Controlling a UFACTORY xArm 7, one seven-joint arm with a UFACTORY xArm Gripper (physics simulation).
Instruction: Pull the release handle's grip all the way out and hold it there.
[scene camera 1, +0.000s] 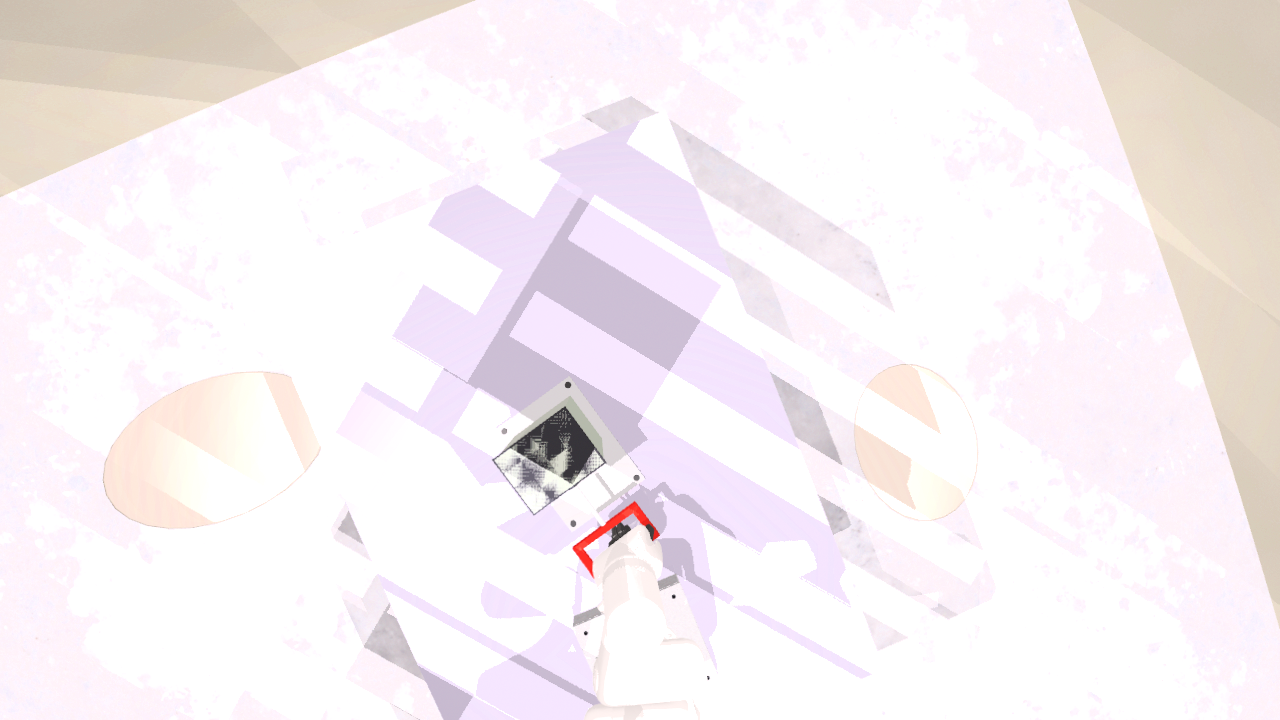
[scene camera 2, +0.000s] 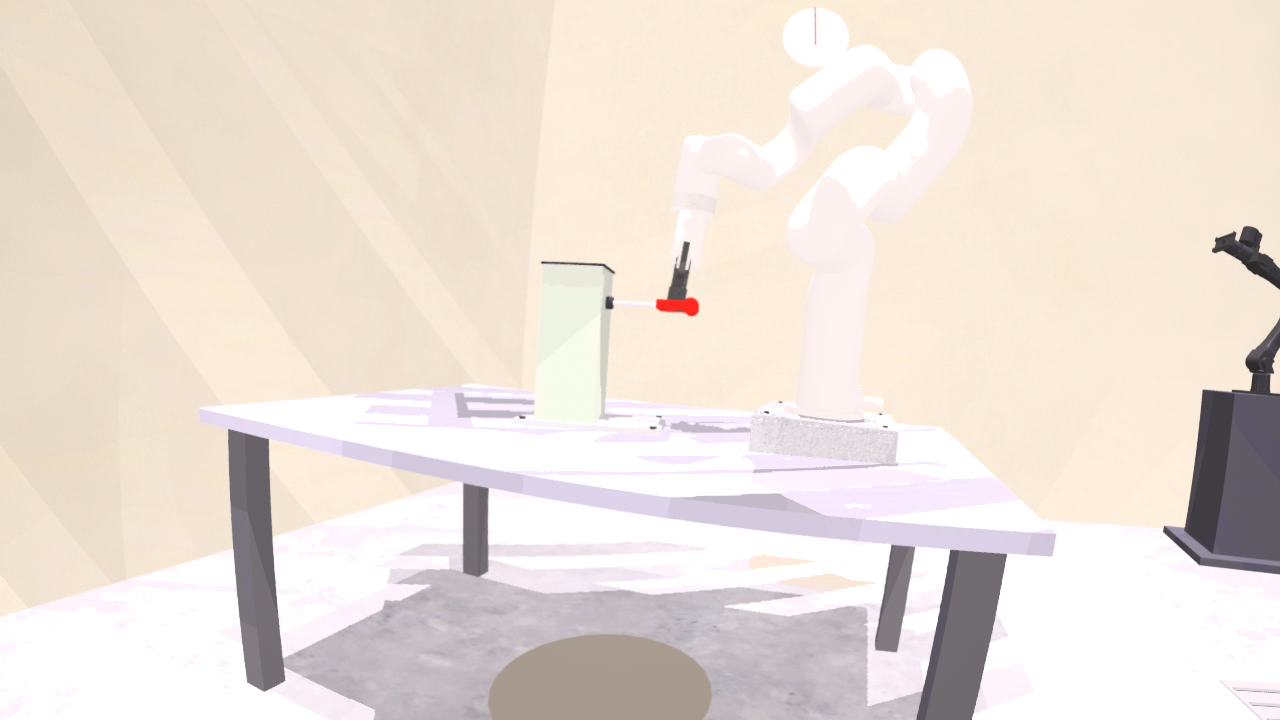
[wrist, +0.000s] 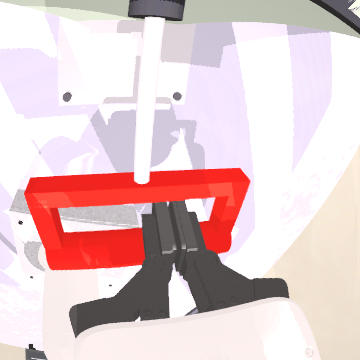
In view: the gripper (scene camera 2: 674, 310) and a bolted base plate (scene camera 1: 619, 475).
The gripper shows as well in scene camera 1 (scene camera 1: 621, 530) and in the wrist view (wrist: 164, 206). The bolted base plate also shows in the wrist view (wrist: 98, 61).
